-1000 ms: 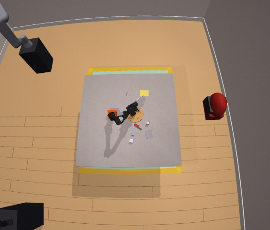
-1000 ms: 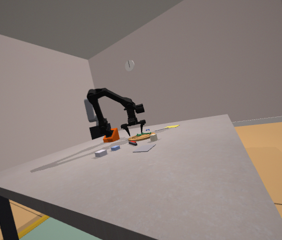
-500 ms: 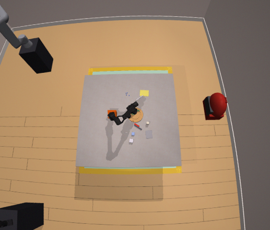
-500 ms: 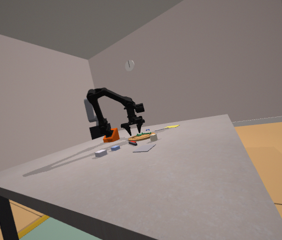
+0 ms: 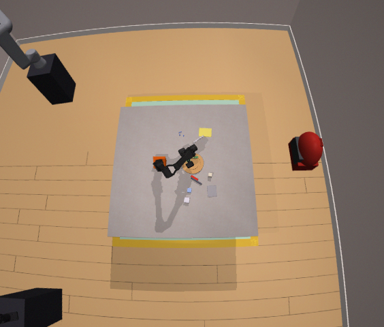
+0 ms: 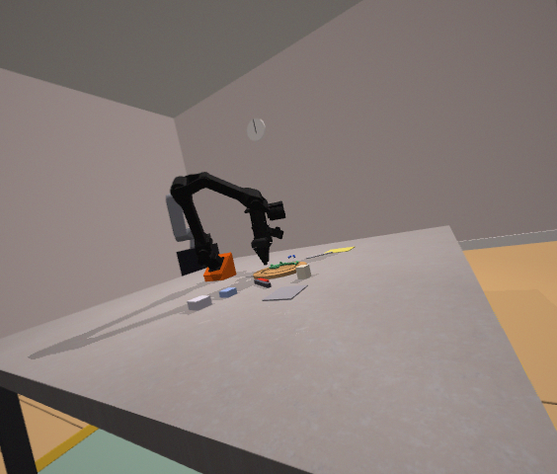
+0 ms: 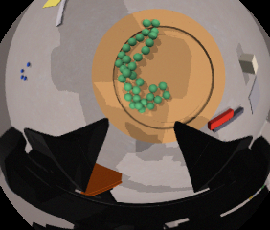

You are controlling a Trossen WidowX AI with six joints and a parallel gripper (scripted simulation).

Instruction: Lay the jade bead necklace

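Right now my gripper tip is 60 mm short of the round wooden bead board, 10 mm to the left of it and 30 mm above it. From my gripper tip the other things lie so: beige cube: 200 mm ahead, 140 mm to the right, 20 mm below; then red-handled tool: 70 mm ahead, 170 mm to the right, 30 mm below; then blue block: 10 mm ahead, 260 mm to the right, 30 mm below.
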